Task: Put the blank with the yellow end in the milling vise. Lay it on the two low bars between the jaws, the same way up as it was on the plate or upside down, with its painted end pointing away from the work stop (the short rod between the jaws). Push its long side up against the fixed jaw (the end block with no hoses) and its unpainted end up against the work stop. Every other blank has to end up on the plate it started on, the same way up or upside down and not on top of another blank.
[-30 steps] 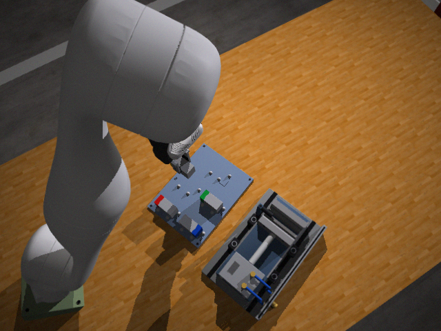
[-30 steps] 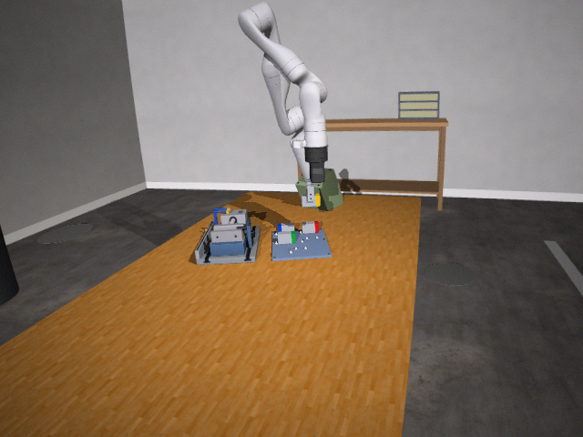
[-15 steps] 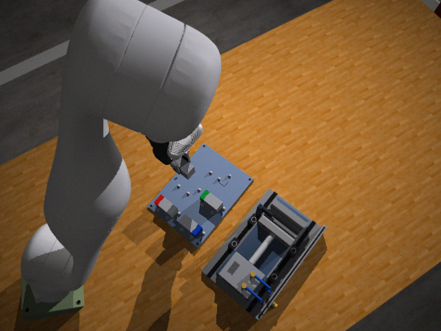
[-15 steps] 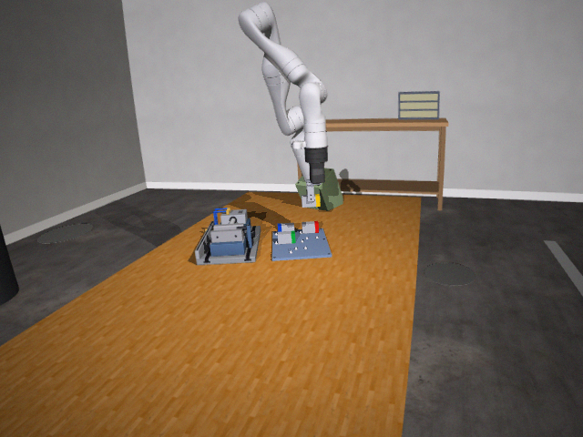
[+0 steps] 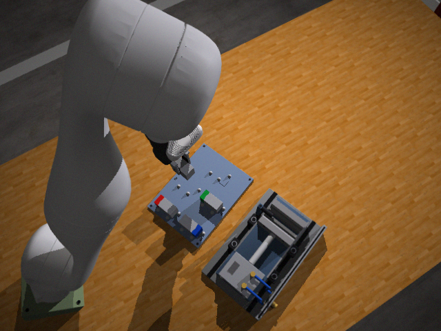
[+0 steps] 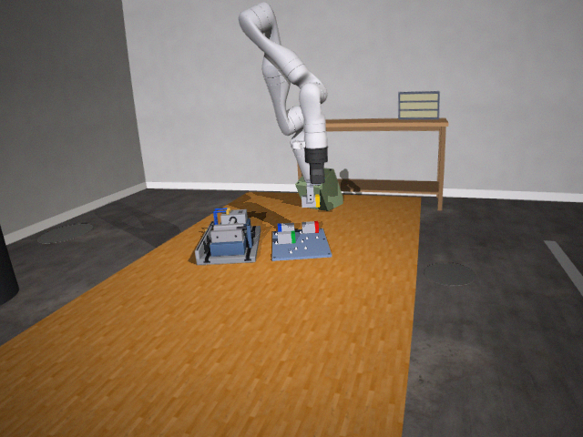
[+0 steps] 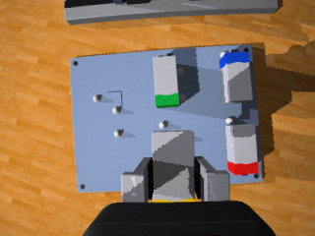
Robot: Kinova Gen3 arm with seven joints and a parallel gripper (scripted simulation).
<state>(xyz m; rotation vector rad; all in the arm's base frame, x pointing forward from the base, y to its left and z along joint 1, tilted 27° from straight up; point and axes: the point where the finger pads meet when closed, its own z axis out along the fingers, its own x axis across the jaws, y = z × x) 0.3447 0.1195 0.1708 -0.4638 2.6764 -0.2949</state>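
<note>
My hand is 20 mm above the yellow-ended blank. Round my hand: blue plate (170 mm below, 40 mm to the right, 20 mm ahead); red-ended blank (150 mm below, 80 mm behind, 30 mm to the right); green-ended blank (150 mm below, 80 mm to the right, 30 mm ahead).
</note>
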